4 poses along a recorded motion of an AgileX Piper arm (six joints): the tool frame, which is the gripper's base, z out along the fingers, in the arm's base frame.
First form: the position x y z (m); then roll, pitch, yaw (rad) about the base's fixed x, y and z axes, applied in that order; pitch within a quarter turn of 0, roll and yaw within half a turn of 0.
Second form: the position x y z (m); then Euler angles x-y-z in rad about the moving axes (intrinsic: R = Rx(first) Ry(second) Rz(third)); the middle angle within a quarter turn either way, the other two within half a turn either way. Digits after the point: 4 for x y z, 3 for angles.
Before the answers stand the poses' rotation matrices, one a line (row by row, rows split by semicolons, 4 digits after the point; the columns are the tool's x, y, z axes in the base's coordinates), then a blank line. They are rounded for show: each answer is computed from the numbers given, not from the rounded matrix.
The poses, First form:
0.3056 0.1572 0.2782 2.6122 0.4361 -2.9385
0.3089 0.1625 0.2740 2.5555 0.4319 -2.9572
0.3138 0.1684 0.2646 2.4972 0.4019 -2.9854
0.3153 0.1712 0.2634 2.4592 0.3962 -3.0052
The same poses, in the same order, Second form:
-0.8878 -0.3830 0.2552; -0.1828 0.8023 0.5682; -0.4224 0.4577 -0.7823
-0.8928 -0.3804 0.2414; -0.1665 0.7765 0.6077; -0.4186 0.5023 -0.7566
-0.9091 -0.3565 0.2155; -0.1432 0.7532 0.6420; -0.3912 0.5528 -0.7358
-0.9140 -0.3466 0.2110; -0.1254 0.7358 0.6655; -0.3859 0.5818 -0.7159

0.3056 0.1572 0.2782 -2.513 0.258 2.734
0.3089 0.1625 0.2740 -2.465 0.244 2.739
0.3138 0.1684 0.2646 -2.424 0.217 2.768
0.3153 0.1712 0.2634 -2.393 0.213 2.779

